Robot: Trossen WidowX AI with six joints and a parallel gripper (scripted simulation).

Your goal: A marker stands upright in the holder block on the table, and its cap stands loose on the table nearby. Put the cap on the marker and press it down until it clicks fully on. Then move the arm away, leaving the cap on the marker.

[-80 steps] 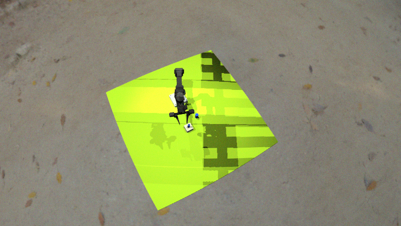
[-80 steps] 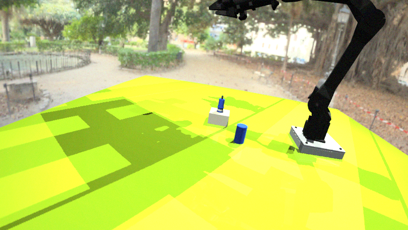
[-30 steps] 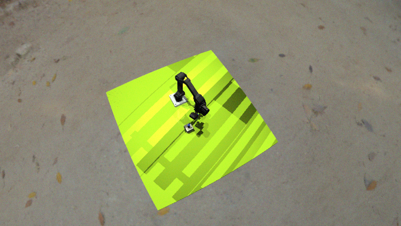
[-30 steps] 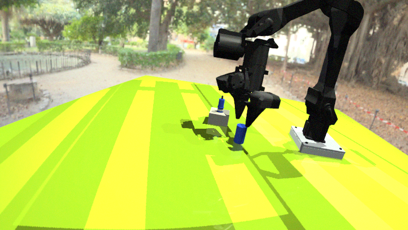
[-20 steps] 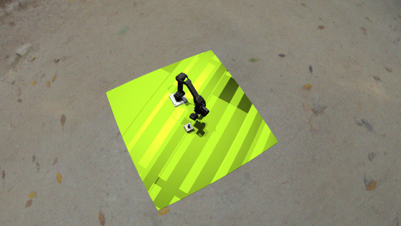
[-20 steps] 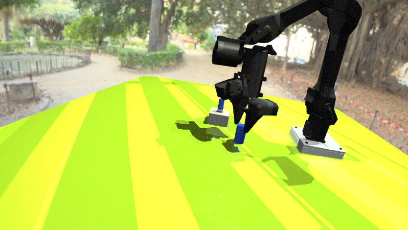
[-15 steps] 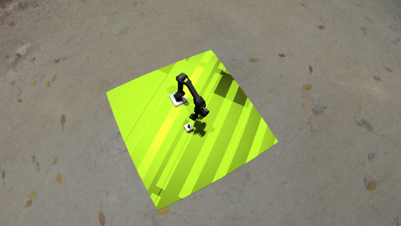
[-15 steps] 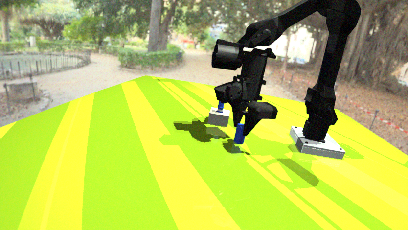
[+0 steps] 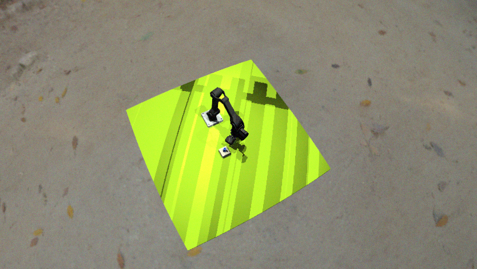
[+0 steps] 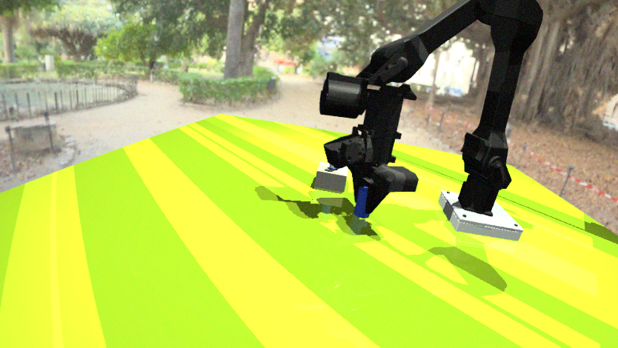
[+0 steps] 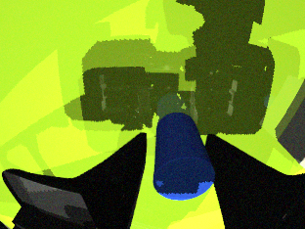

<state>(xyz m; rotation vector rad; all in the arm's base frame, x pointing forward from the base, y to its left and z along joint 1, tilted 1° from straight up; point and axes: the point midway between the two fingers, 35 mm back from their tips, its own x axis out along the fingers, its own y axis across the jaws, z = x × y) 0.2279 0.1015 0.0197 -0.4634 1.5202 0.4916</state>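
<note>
Now: gripper tip 80 mm short of the holder block and 110 mm to the left of it. Round my gripper tip: marker cap (10 mm above).
</note>
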